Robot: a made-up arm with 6 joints. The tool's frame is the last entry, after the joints.
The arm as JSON. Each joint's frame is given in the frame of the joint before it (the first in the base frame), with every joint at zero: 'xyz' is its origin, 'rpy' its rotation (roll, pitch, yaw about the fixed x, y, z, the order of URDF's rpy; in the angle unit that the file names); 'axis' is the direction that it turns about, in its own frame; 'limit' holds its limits. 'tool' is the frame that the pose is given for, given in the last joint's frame.
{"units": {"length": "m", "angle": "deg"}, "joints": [
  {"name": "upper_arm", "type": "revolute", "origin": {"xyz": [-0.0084, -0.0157, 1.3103], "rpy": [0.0, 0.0, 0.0]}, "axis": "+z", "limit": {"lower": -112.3, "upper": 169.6}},
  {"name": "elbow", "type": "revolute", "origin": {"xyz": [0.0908, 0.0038, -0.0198], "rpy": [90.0, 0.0, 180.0]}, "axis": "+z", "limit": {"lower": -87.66, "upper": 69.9}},
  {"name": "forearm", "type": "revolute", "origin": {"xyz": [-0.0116, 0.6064, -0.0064], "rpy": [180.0, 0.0, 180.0]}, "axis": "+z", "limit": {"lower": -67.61, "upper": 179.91}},
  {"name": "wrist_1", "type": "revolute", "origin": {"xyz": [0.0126, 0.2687, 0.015], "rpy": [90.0, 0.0, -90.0]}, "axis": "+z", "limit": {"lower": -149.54, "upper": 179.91}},
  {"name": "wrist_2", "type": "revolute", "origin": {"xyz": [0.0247, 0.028, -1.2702], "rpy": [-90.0, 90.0, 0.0]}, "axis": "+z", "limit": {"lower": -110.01, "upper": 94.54}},
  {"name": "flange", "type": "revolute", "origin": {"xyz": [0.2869, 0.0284, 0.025], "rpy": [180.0, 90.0, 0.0]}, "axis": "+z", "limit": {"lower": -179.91, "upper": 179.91}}
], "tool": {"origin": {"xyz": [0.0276, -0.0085, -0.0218], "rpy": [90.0, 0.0, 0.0]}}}
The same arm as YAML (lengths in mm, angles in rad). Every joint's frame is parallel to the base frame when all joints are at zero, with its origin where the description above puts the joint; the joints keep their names.
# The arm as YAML. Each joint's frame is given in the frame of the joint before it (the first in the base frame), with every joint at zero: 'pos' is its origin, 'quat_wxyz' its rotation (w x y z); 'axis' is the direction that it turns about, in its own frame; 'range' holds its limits. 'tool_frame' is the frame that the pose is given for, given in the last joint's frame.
length_unit: mm
angle_unit: rad
joints:
  - joint: upper_arm
    pos: [-8.4, -15.7, 1310.3]
    quat_wxyz: [1.0, 0.0, 0.0, 0.0]
    axis: "+z"
    range: [-1.96, 2.9601]
  - joint: elbow
    pos: [90.8, 3.8, -19.8]
    quat_wxyz: [1.0, 0.0, 0.0, 0.0]
    axis: "+y"
    range: [-1.53, 1.22]
  - joint: forearm
    pos: [11.6, -6.4, 606.4]
    quat_wxyz: [1.0, 0.0, 0.0, 0.0]
    axis: "-y"
    range: [-1.18, 3.14]
  - joint: wrist_1
    pos: [12.6, -15.0, 268.7]
    quat_wxyz: [1.0, 0.0, 0.0, 0.0]
    axis: "-x"
    range: [-2.61, 3.14]
  - joint: wrist_2
    pos: [1270.2, -28.0, -24.7]
    quat_wxyz: [1.0, 0.0, 0.0, 0.0]
    axis: "-y"
    range: [-1.92, 1.65]
  - joint: flange
    pos: [286.9, -25.0, 28.4]
    quat_wxyz: [1.0, 0.0, 0.0, 0.0]
    axis: "-x"
    range: [-3.14, 3.14]
tool_frame:
  pos: [21.8, 27.6, 8.5]
  quat_wxyz: [0.707107, 0.0, 0.0, 0.707107]

